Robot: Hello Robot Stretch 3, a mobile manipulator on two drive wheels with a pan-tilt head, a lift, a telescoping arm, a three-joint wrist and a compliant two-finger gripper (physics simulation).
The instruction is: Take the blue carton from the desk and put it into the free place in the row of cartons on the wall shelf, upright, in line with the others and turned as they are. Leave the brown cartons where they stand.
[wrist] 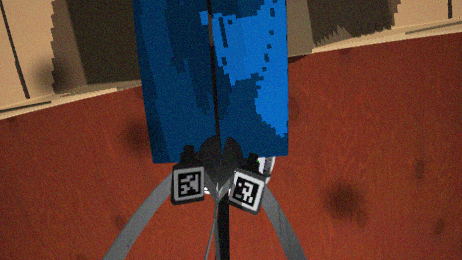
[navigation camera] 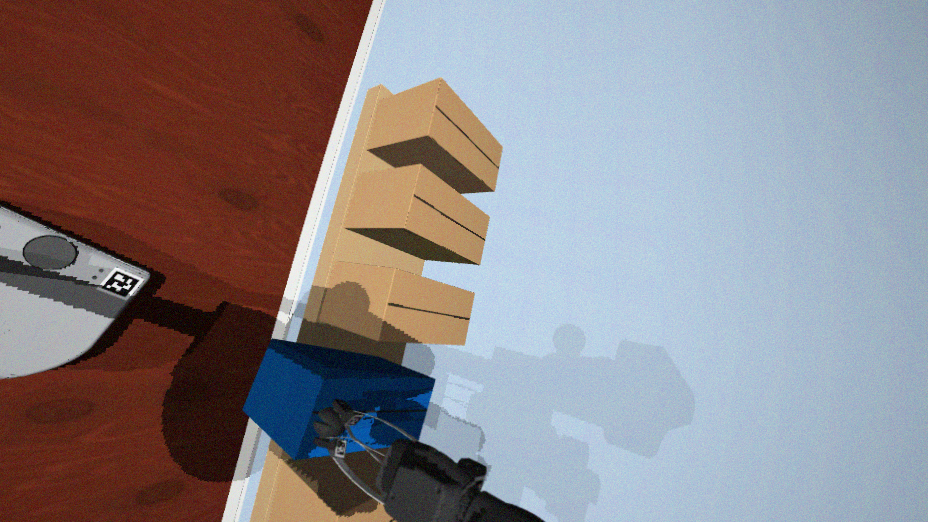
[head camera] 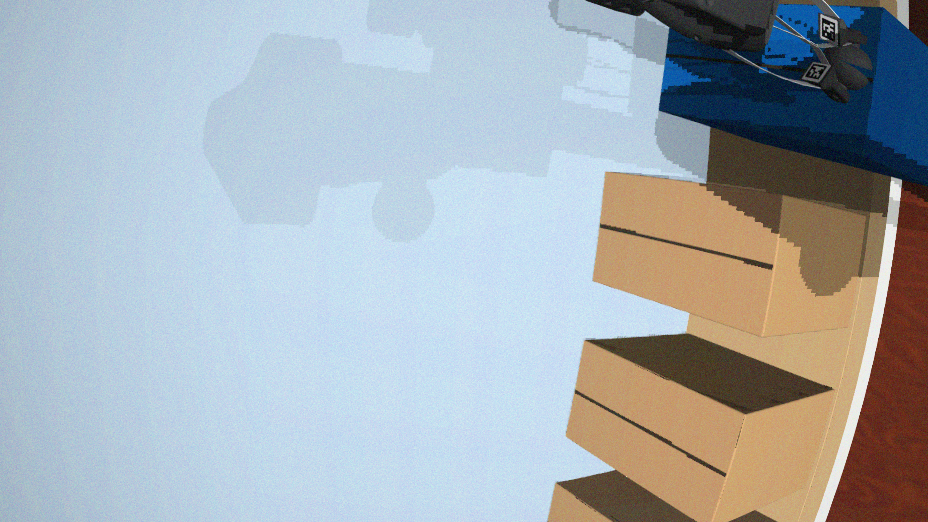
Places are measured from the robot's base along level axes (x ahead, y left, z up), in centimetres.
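Pixels of known places: gripper, fingertip midpoint: (wrist: 220, 154) (navigation camera: 322, 416) (head camera: 857, 72); robot's base, origin of the base link: (navigation camera: 51, 250).
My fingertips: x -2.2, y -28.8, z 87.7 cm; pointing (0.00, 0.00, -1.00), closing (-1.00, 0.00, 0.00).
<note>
Ahead of a thing's pixels: the offset from my fingertips to its top centre. Level surfaces: height alone.
The blue carton {dx +2.3, dy -11.2, dz -1.2 cm} (head camera: 905, 116) (navigation camera: 282, 396) (wrist: 175, 100) stands upright in the row on the wall shelf {dz -19.2 cm} (head camera: 778, 347) (navigation camera: 340, 249), beside a brown carton {dx +21.3, dy -14.1, dz -1.2 cm} (head camera: 681, 279) (navigation camera: 428, 327). Its seam runs roughly towards the wall, as on the brown cartons. In the navigation view its near face shows farther out than the brown ones, past the shelf's front edge. My gripper (head camera: 859, 66) (navigation camera: 327, 423) (wrist: 220, 154) is shut with its fingertips together and nothing between them. It is over the near end of the blue carton's seamed face; whether it touches is hard to tell.
Two more brown cartons {dx +39.1, dy -8.3, dz -1.2 cm} (navigation camera: 382, 194) {dx +56.2, dy -2.7, dz -1.2 cm} (navigation camera: 405, 116) stand farther along the shelf. Another brown carton, partly hidden, stands on the blue carton's other side at the navigation view's bottom. The pale blue wall (head camera: 324, 357) rises behind. Part of my base (navigation camera: 58, 324) shows over the reddish floor.
</note>
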